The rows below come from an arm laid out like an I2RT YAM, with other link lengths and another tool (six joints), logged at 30 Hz.
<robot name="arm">
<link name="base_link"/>
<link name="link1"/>
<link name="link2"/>
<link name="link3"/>
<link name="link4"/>
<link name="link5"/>
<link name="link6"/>
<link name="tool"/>
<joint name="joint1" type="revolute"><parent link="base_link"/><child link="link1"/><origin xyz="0 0 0.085"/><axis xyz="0 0 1"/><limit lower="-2.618" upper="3.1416"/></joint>
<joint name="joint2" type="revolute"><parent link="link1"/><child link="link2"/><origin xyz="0.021 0.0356 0.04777"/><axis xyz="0 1 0"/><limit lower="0" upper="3.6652"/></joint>
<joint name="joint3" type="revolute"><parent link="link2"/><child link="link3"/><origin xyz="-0.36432 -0.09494 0"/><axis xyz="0 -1 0"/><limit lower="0" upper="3.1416"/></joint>
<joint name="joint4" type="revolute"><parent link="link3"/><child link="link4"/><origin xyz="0.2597 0.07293 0.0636"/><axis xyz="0 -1 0"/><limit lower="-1.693" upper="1.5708"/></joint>
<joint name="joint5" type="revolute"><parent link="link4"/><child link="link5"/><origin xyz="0.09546 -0.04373 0.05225"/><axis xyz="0 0 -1"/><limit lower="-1.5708" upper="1.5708"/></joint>
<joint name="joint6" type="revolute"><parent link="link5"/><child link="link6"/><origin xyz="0.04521 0 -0.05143"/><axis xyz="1 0 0"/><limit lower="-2.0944" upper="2.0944"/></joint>
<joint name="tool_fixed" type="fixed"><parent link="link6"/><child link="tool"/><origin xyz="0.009 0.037 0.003" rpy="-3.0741 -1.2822 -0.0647"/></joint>
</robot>
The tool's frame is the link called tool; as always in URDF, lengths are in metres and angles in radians.
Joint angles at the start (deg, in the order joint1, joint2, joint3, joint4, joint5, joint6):
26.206 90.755 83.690 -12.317 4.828 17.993
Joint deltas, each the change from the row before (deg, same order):
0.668 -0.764 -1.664 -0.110 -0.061 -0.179
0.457 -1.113 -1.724 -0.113 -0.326 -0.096
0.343 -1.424 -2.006 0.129 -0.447 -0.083
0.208 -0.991 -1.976 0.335 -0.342 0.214
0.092 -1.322 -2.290 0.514 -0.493 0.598
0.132 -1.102 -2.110 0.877 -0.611 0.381
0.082 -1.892 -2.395 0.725 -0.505 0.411
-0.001 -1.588 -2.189 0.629 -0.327 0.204
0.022 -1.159 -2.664 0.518 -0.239 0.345
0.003 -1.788 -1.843 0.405 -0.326 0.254
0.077 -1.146 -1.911 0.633 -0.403 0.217
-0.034 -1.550 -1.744 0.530 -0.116 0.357
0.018 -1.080 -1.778 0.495 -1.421 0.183
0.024 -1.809 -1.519 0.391 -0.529 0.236
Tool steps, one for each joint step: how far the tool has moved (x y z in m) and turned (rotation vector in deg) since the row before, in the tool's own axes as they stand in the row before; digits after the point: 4 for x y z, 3 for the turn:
-0.0098 -0.0020 -0.0002 0.177 -1.158 -0.563
-0.0091 -0.0008 -0.0032 0.374 -0.914 -0.440
-0.0094 0.0001 -0.0050 0.491 -0.666 -0.397
-0.0092 0.0013 -0.0013 0.313 -0.782 0.005
-0.0097 0.0022 -0.0032 0.533 -0.616 0.401
-0.0086 0.0015 -0.0022 0.712 -0.368 0.127
-0.0095 0.0020 -0.0075 0.707 0.010 0.196
-0.0090 0.0027 -0.0054 0.361 -0.088 0.107
-0.0126 0.0043 0.0001 -0.014 -1.014 0.326
-0.0078 0.0020 -0.0076 0.489 0.209 0.127
-0.0086 0.0022 -0.0024 0.430 -0.294 0.065
-0.0072 0.0024 -0.0058 0.300 0.281 0.302
-0.0088 0.0016 -0.0026 1.257 -0.723 -0.189
-0.0068 0.0009 -0.0082 0.795 0.424 -0.012

